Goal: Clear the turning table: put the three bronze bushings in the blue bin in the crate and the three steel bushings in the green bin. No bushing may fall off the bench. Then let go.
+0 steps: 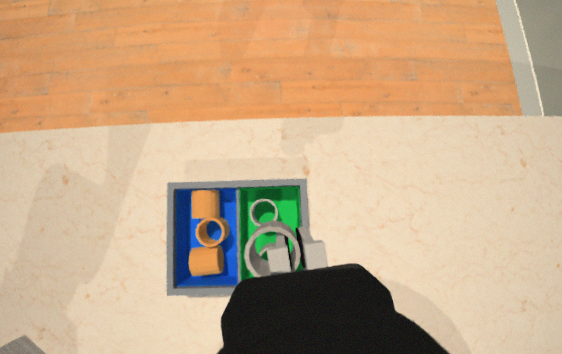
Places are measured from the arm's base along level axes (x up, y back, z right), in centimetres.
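Pixels of known places: gripper, fingertip midpoint: [292, 241].
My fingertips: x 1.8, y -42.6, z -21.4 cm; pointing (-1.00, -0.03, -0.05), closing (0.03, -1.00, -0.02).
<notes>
For each thing: its top centre in the pictures, then the offset to it from my fingertips. "pt": a spot on its surface instead. Level surfaces: height alone.
- green bin at a spot on its surface: [288, 204] pt dx -15.9, dy -1.0, dz -3.0 cm
- third bronze bushing at its top centre: [210, 232] dx -12.1, dy +10.1, dz -0.6 cm
- grey crate at a spot on its surface: [170, 240] pt dx -11.5, dy +15.3, dz -0.2 cm
- pale bench at its surface level: dx -16.5 cm
My gripper [292, 241] is shut on the wall of a steel bushing [272, 226], one finger inside the ring and one outside. The bushing is held upright above the green bin [288, 204]. A steel bushing [252, 212] stands in that bin, toward its far end. Part of another steel bushing [264, 250] shows through the held ring, lower down in the green bin. In the blue bin [182, 240], two bronze bushings [205, 204] [206, 261] lie on their sides, and a third bronze bushing [200, 232] between them shows its open end. The turning table cannot be made out.
The grey crate [170, 240] stands on the pale bench [425, 200], its near right part hidden by the gripper. The bench's far edge borders a wooden floor [250, 60]. A grey object [22, 346] shows at the lower left corner.
</notes>
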